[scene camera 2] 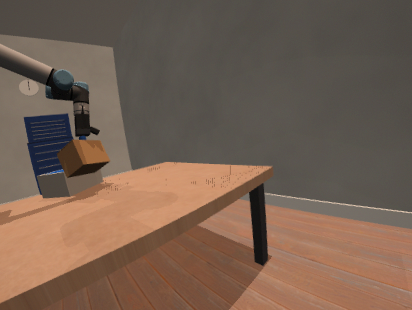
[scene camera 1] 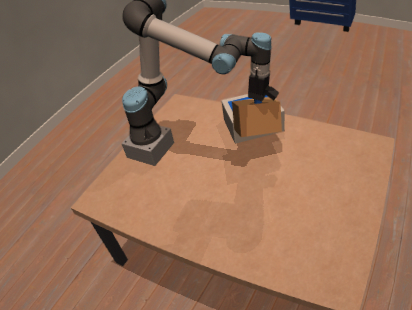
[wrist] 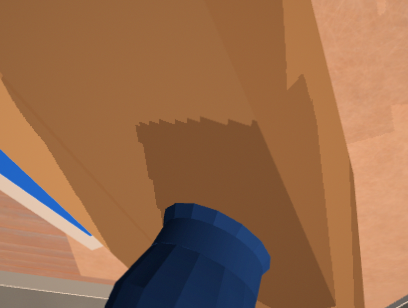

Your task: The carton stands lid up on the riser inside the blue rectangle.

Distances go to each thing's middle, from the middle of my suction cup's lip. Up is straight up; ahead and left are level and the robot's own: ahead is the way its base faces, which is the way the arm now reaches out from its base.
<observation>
I see the brown carton [scene camera 1: 250,119] 80 mm below my suction cup and 10 mm behind it. Also, from my suction cup: grey riser [scene camera 2: 55,184]: 190 mm below, 140 mm to the left, 70 mm behind.
</observation>
